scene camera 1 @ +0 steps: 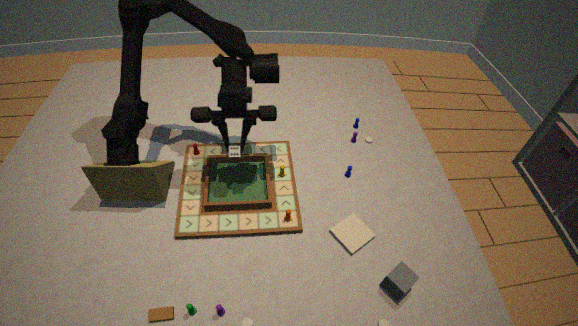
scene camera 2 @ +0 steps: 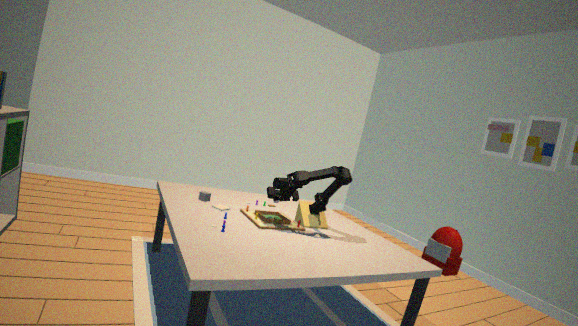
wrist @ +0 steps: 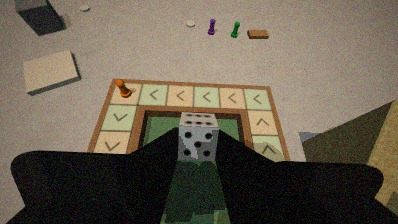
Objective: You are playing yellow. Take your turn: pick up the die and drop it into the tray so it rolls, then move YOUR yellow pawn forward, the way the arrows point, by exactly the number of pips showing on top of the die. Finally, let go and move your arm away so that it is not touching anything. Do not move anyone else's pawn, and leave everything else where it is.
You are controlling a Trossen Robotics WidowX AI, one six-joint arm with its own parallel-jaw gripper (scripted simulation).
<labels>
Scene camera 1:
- gripper: 235, 152
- cream tile: 352, 234
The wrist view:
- gripper: 197, 134
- white die: 198, 132, held by the gripper
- cream tile: 49, 72
</labels>
